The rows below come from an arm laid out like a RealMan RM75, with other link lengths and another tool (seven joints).
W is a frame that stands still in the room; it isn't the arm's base.
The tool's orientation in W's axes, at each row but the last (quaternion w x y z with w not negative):
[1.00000, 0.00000, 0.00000, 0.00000]
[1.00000, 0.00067, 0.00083, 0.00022]
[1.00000, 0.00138, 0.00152, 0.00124]
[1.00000, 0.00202, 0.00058, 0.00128]
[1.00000, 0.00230, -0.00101, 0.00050]
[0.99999, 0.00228, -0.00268, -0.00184]
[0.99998, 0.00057, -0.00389, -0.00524]
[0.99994, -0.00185, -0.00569, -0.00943]
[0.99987, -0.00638, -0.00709, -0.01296]
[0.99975, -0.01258, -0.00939, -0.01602]
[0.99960, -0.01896, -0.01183, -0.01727]
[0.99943, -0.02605, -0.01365, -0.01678]
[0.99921, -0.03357, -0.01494, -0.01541]
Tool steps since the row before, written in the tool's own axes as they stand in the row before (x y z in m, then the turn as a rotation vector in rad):
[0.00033, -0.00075, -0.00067, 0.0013, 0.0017, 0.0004]
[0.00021, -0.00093, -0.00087, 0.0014, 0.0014, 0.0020]
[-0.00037, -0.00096, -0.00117, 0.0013, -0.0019, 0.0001]
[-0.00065, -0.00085, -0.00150, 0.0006, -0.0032, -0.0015]
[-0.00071, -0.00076, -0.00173, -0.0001, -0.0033, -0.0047]
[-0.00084, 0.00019, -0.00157, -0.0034, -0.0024, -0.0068]
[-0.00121, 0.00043, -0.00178, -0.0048, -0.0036, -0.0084]
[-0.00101, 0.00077, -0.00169, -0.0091, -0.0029, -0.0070]
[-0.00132, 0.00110, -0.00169, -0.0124, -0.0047, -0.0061]
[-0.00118, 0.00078, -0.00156, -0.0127, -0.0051, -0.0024]
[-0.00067, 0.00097, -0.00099, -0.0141, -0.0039, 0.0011]
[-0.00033, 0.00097, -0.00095, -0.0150, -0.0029, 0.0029]
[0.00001, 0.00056, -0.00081, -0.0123, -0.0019, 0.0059]
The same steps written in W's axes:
[0.00033, -0.00075, -0.00067, 0.0013, 0.0017, 0.0004]
[0.00021, -0.00093, -0.00087, 0.0014, 0.0014, 0.0020]
[-0.00037, -0.00096, -0.00117, 0.0013, -0.0019, 0.0001]
[-0.00065, -0.00085, -0.00150, 0.0006, -0.0032, -0.0015]
[-0.00071, -0.00075, -0.00173, -0.0001, -0.0033, -0.0047]
[-0.00083, 0.00020, -0.00157, -0.0034, -0.0024, -0.0068]
[-0.00119, 0.00044, -0.00179, -0.0048, -0.0035, -0.0084]
[-0.00098, 0.00078, -0.00170, -0.0091, -0.0028, -0.0071]
[-0.00127, 0.00111, -0.00172, -0.0124, -0.0045, -0.0062]
[-0.00113, 0.00078, -0.00160, -0.0128, -0.0048, -0.0025]
[-0.00061, 0.00095, -0.00104, -0.0142, -0.0034, 0.0009]
[-0.00027, 0.00093, -0.00101, -0.0152, -0.0022, 0.0026]
[0.00005, 0.00050, -0.00084, -0.0125, -0.0011, 0.0056]

